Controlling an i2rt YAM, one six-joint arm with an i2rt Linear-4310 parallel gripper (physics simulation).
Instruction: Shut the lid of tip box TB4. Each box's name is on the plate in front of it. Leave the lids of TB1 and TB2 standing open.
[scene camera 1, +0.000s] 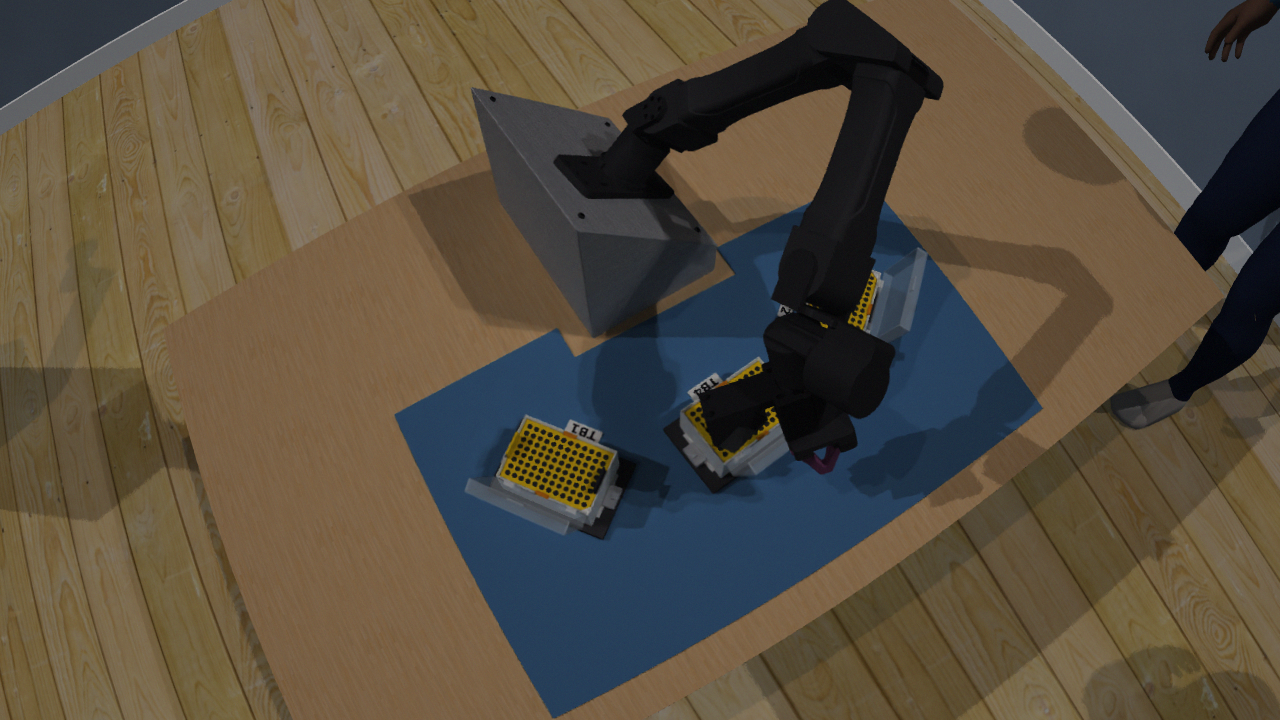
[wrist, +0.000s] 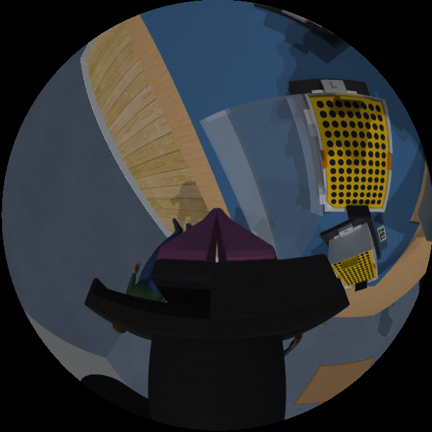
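Seen in the pictures: gripper, fingertip midpoint: (scene camera 1: 826, 471); arm's base, link origin: (scene camera 1: 615, 180).
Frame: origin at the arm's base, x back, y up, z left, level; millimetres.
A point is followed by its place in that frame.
Note:
Tip box TB4 (scene camera 1: 760, 433) {x -346, y -90, z -56 mm} (wrist: 355, 155) holds a yellow rack. Its name plate (scene camera 1: 705, 386) {x -242, y -144, z -50 mm} shows in the scene view. Its clear lid (scene camera 1: 768, 454) {x -387, y -2, z -94 mm} (wrist: 270, 150) stands open, leaning outward from the side opposite the plate. My gripper (scene camera 1: 825, 461) {x -440, y -28, z -49 mm} (wrist: 216, 214) is shut and empty, its purple fingertips beyond the lid's outer side, apart from it in the wrist view; their height is hard to tell. The arm hides part of TB4 in the scene view. TB1 (scene camera 1: 556, 465) {x -226, y -90, z -267 mm} has its lid (scene camera 1: 517, 507) {x -267, y -3, z -337 mm} open. TB2 (scene camera 1: 863, 304) {x -302, y -89, z 169 mm} (wrist: 355, 270) has its lid (scene camera 1: 899, 291) {x -328, y -54, z 203 mm} open.
The boxes stand on a blue mat (scene camera 1: 644, 582) {x -392, y -147, z -269 mm} (wrist: 210, 60) on a wooden table (scene camera 1: 295, 402) {x 96, y -150, z -508 mm}. The arm reaches over TB2 and TB4 from a grey wedge-shaped base (scene camera 1: 537, 205) {x 11, y 30, z -108 mm}. A person's legs (scene camera 1: 1226, 331) show beyond the table edge.

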